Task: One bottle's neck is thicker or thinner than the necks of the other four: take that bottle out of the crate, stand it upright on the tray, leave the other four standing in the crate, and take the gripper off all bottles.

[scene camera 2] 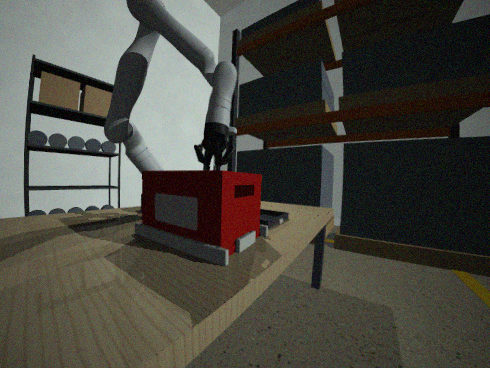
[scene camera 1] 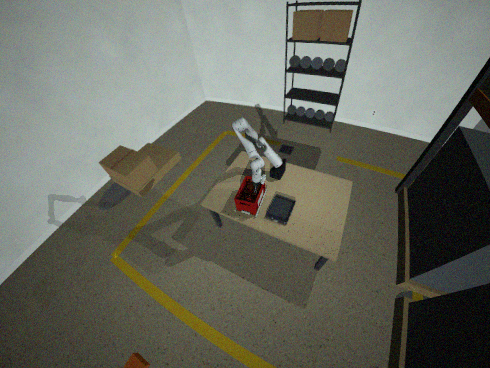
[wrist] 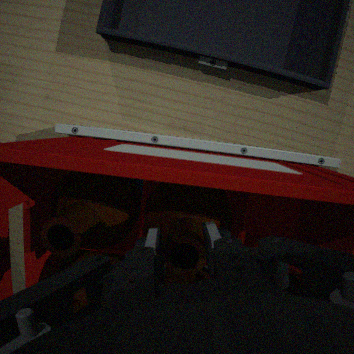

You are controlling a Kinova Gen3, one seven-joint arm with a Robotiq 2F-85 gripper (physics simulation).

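Pixels of known places: gripper, fingertip midpoint: (scene camera 1: 255, 190) (wrist: 182, 240); arm's base, origin of the base link: (scene camera 1: 278, 164).
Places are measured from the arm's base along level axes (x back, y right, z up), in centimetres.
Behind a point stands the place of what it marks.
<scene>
A red crate (scene camera 1: 245, 206) {x -54.6, y 9.0, z -3.1 cm} (scene camera 2: 205, 206) {x -51.7, y 18.9, z -3.0 cm} (wrist: 175, 172) {x -38.2, y 2.0, z 4.2 cm} stands on the wooden table (scene camera 1: 316, 206) {x -23.8, y -45.7, z -13.4 cm} (scene camera 2: 78, 296) {x -49.2, y 39.2, z -13.4 cm} and holds brown bottles in cells. My gripper (scene camera 1: 256, 185) {x -39.5, y 6.1, z 2.7 cm} (scene camera 2: 215, 164) (wrist: 182, 240) {x -39.5, y 6.1, z 2.7 cm} reaches down into the crate's top. In the wrist view its two finger pads are closed on the neck of a brown bottle (wrist: 186, 220) {x -39.6, y 5.6, z 0.4 cm} in the middle cell by the crate's wall. Another brown bottle (wrist: 88, 214) {x -33.1, y 6.7, z 0.7 cm} stands in the cell to the left. The other bottles are hidden by the gripper. The dark empty tray (scene camera 1: 280, 208) {x -38.7, y -16.9, z -12.8 cm} (scene camera 2: 273, 217) {x -46.5, y -23.7, z -13.0 cm} (wrist: 225, 28) {x -39.8, y -12.0, z -12.8 cm} lies beside the crate.
Grey cleats (scene camera 2: 181, 245) {x -46.1, y 20.7, z -12.0 cm} (wrist: 197, 143) {x -39.7, y 0.9, z -10.3 cm} hold the crate's foot. A black shelf rack (scene camera 1: 286, 59) stands at the back wall. Cardboard boxes (scene camera 1: 138, 166) lie on the floor at the left. Tall dark shelving (scene camera 1: 447, 198) (scene camera 2: 395, 118) stands at the right.
</scene>
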